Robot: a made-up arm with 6 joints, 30 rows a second.
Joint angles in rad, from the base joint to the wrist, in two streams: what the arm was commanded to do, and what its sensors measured. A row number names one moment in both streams.
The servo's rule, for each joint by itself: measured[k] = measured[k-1] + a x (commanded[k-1-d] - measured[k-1]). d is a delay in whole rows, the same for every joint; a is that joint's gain. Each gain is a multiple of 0.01, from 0.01 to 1. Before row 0 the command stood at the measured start. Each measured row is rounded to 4 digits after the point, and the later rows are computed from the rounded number. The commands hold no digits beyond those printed.
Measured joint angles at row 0:
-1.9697, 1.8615, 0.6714, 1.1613, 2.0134, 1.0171
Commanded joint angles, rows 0 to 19:
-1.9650, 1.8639, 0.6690, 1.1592, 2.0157, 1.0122
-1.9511, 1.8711, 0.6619, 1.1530, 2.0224, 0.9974
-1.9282, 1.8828, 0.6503, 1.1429, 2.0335, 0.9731
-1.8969, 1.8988, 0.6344, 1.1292, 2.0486, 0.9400
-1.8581, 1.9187, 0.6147, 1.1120, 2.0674, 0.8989
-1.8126, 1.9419, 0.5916, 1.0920, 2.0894, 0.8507
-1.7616, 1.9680, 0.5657, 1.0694, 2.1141, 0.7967
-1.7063, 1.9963, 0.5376, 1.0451, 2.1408, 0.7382
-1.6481, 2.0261, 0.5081, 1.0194, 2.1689, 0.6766
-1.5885, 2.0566, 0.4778, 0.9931, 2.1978, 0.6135
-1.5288, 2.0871, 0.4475, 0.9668, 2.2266, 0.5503
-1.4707, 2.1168, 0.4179, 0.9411, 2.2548, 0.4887
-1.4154, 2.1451, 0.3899, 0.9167, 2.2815, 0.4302
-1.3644, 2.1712, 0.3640, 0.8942, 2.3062, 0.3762
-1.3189, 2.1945, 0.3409, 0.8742, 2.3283, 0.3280
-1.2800, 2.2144, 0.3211, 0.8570, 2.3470, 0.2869
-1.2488, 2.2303, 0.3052, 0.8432, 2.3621, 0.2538
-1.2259, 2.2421, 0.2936, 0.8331, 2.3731, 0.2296
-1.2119, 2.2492, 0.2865, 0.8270, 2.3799, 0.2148
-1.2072, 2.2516, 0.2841, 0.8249, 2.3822, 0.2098
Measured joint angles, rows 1 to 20:
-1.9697, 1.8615, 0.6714, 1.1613, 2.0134, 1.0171
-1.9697, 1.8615, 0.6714, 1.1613, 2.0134, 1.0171
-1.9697, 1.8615, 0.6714, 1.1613, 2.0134, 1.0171
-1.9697, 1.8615, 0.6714, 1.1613, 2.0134, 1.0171
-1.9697, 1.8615, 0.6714, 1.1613, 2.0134, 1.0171
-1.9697, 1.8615, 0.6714, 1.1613, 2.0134, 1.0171
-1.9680, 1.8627, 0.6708, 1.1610, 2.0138, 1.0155
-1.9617, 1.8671, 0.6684, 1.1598, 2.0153, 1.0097
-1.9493, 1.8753, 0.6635, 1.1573, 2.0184, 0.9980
-1.9299, 1.8875, 0.6556, 1.1531, 2.0235, 0.9794
-1.9033, 1.9037, 0.6446, 1.1469, 2.0310, 0.9536
-1.8697, 1.9236, 0.6303, 1.1387, 2.0409, 0.9207
-1.8297, 1.9467, 0.6129, 1.1283, 2.0533, 0.8810
-1.7840, 1.9725, 0.5926, 1.1158, 2.0682, 0.8353
-1.7337, 2.0004, 0.5698, 1.1013, 2.0853, 0.7845
-1.6800, 2.0296, 0.5450, 1.0851, 2.1044, 0.7298
-1.6241, 2.0595, 0.5187, 1.0674, 2.1252, 0.6724
-1.5673, 2.0893, 0.4915, 1.0485, 2.1472, 0.6136
-1.5111, 2.1183, 0.4641, 1.0287, 2.1700, 0.5549
-1.4568, 2.1458, 0.4371, 1.0085, 2.1932, 0.4977
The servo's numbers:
d 6
a 0.37 0.52 0.27 0.15 0.17 0.32

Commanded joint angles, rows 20 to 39:
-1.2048, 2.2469, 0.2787, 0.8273, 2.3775, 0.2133
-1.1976, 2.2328, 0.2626, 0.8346, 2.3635, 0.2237
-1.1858, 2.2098, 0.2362, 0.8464, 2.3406, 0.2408
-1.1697, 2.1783, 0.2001, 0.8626, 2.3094, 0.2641
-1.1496, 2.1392, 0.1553, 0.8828, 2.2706, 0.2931
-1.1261, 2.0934, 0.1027, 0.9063, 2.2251, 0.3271
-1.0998, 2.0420, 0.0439, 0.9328, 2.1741, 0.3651
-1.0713, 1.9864, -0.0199, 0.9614, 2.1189, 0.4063
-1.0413, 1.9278, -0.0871, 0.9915, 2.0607, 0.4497
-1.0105, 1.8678, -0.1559, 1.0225, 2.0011, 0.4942
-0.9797, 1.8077, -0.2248, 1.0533, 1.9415, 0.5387
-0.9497, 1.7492, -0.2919, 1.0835, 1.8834, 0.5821
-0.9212, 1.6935, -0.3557, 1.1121, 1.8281, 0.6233
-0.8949, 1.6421, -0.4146, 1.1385, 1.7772, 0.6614
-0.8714, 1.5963, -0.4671, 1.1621, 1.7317, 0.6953
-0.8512, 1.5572, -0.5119, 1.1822, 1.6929, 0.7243
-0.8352, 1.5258, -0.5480, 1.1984, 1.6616, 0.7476
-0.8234, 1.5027, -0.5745, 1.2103, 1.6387, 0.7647
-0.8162, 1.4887, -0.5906, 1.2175, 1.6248, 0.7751
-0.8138, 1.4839, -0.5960, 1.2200, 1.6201, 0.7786
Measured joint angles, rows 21 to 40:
-1.4058, 2.1711, 0.4111, 0.9884, 2.2162, 0.4434
-1.3593, 2.1936, 0.3868, 0.9687, 2.2384, 0.3933
-1.3184, 2.2127, 0.3648, 0.9499, 2.2594, 0.3487
-1.2842, 2.2280, 0.3456, 0.9324, 2.2787, 0.3106
-1.2574, 2.2390, 0.3296, 0.9166, 2.2959, 0.2799
-1.2388, 2.2456, 0.3173, 0.9028, 2.3106, 0.2575
-1.2262, 2.2463, 0.3069, 0.8915, 2.3220, 0.2434
-1.2156, 2.2393, 0.2949, 0.8830, 2.3291, 0.2371
-1.2046, 2.2240, 0.2791, 0.8775, 2.3311, 0.2383
-1.1917, 2.2002, 0.2578, 0.8753, 2.3274, 0.2466
-1.1761, 2.1685, 0.2301, 0.8764, 2.3177, 0.2615
-1.1576, 2.1294, 0.1957, 0.8809, 2.3020, 0.2825
-1.1362, 2.0840, 0.1547, 0.8887, 2.2803, 0.3089
-1.1122, 2.0332, 0.1076, 0.8996, 2.2529, 0.3401
-1.0860, 1.9784, 0.0550, 0.9134, 2.2202, 0.3752
-1.0581, 1.9209, -0.0019, 0.9298, 2.1830, 0.4133
-1.0291, 1.8620, -0.0621, 0.9483, 2.1419, 0.4534
-0.9997, 1.8033, -0.1241, 0.9686, 2.0980, 0.4946
-0.9707, 1.7462, -0.1866, 0.9901, 2.0521, 0.5358
-0.9427, 1.6921, -0.2482, 1.0124, 2.0054, 0.5760

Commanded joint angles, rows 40 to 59:
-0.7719, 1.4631, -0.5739, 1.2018, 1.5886, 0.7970
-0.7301, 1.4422, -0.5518, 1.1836, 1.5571, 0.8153
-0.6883, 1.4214, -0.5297, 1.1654, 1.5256, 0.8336
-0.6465, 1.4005, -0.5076, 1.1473, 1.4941, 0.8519
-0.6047, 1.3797, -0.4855, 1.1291, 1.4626, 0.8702
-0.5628, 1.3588, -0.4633, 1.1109, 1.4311, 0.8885
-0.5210, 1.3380, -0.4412, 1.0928, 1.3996, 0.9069
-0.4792, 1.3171, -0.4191, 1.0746, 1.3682, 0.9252
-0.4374, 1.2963, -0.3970, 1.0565, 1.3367, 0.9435
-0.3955, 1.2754, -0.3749, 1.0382, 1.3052, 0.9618
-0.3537, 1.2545, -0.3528, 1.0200, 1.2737, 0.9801
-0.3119, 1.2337, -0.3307, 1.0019, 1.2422, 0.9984
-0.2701, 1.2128, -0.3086, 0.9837, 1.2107, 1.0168
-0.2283, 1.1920, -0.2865, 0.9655, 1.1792, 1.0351
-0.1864, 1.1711, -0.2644, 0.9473, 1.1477, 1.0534
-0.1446, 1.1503, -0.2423, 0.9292, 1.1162, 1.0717
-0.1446, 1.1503, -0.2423, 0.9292, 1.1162, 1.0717
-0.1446, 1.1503, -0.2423, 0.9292, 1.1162, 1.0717
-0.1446, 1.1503, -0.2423, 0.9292, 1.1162, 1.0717
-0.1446, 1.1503, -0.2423, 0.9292, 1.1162, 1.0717
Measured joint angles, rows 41 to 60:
-0.9163, 1.6423, -0.3073, 1.0349, 1.9589, 0.6142
-0.8922, 1.5980, -0.3625, 1.0570, 1.9137, 0.6494
-0.8711, 1.5605, -0.4126, 1.0782, 1.8708, 0.6808
-0.8535, 1.5304, -0.4563, 1.0980, 1.8313, 0.7076
-0.8397, 1.5087, -0.4926, 1.1159, 1.7962, 0.7292
-0.8301, 1.4958, -0.5205, 1.1315, 1.7663, 0.7450
-0.8086, 1.4788, -0.5349, 1.1420, 1.7361, 0.7616
-0.7796, 1.4598, -0.5395, 1.1482, 1.7057, 0.7788
-0.7458, 1.4398, -0.5369, 1.1508, 1.6751, 0.7963
-0.7091, 1.4194, -0.5290, 1.1503, 1.6443, 0.8141
-0.6705, 1.3988, -0.5173, 1.1471, 1.6134, 0.8321
-0.6307, 1.3780, -0.5027, 1.1417, 1.5824, 0.8501
-0.5901, 1.3572, -0.4861, 1.1344, 1.5513, 0.8683
-0.5491, 1.3363, -0.4680, 1.1254, 1.5202, 0.8865
-0.5078, 1.3155, -0.4488, 1.1151, 1.4890, 0.9047
-0.4662, 1.2946, -0.4288, 1.1036, 1.4578, 0.9230
-0.4246, 1.2737, -0.4083, 1.0911, 1.4265, 0.9413
-0.3829, 1.2529, -0.3873, 1.0777, 1.3952, 0.9596
-0.3412, 1.2320, -0.3661, 1.0636, 1.3638, 0.9779
-0.2994, 1.2112, -0.3446, 1.0489, 1.3324, 0.9962

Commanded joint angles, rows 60 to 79:
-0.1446, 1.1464, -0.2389, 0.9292, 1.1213, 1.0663
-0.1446, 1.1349, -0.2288, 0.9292, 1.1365, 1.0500
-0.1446, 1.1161, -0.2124, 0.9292, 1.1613, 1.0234
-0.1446, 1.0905, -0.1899, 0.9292, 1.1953, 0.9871
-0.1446, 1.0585, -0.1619, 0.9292, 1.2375, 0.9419
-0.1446, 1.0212, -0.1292, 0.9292, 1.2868, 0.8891
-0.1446, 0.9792, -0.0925, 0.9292, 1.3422, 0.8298
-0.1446, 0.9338, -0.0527, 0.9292, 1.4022, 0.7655
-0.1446, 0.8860, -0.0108, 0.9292, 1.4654, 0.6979
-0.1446, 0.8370, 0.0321, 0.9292, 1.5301, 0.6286
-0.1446, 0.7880, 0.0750, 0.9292, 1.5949, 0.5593
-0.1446, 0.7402, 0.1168, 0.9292, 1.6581, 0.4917
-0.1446, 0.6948, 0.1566, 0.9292, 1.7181, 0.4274
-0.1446, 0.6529, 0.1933, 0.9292, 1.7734, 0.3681
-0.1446, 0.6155, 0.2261, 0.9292, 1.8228, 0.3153
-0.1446, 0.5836, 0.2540, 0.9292, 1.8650, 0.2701
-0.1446, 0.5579, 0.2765, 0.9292, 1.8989, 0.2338
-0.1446, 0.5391, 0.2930, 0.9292, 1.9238, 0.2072
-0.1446, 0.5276, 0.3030, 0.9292, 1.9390, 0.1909
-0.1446, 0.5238, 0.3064, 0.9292, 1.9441, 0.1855
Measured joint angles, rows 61 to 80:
-0.2576, 1.1903, -0.3229, 1.0337, 1.3010, 1.0145
-0.2158, 1.1695, -0.3011, 1.0180, 1.2696, 1.0328
-0.1895, 1.1595, -0.2852, 1.0047, 1.2435, 1.0452
-0.1729, 1.1547, -0.2736, 0.9934, 1.2219, 1.0537
-0.1624, 1.1524, -0.2651, 0.9838, 1.2039, 1.0595
-0.1558, 1.1513, -0.2589, 0.9756, 1.1890, 1.0634
-0.1517, 1.1488, -0.2535, 0.9686, 1.1775, 1.0643
-0.1491, 1.1416, -0.2468, 0.9627, 1.1705, 1.0597
-0.1474, 1.1283, -0.2375, 0.9577, 1.1689, 1.0481
-0.1464, 1.1086, -0.2246, 0.9534, 1.1734, 1.0286
-0.1457, 1.0825, -0.2077, 0.9498, 1.1843, 1.0009
-0.1453, 1.0506, -0.1865, 0.9467, 1.2017, 0.9651
-0.1450, 1.0135, -0.1611, 0.9441, 1.2256, 0.9218
-0.1449, 0.9721, -0.1318, 0.9419, 1.2556, 0.8718
-0.1448, 0.9273, -0.0991, 0.9400, 1.2913, 0.8162
-0.1447, 0.8803, -0.0637, 0.9384, 1.3319, 0.7562
-0.1447, 0.8323, -0.0263, 0.9370, 1.3766, 0.6932
-0.1447, 0.7844, 0.0123, 0.9358, 1.4245, 0.6287
-0.1447, 0.7378, 0.0513, 0.9348, 1.4744, 0.5643
-0.1447, 0.6937, 0.0896, 0.9340, 1.5252, 0.5015

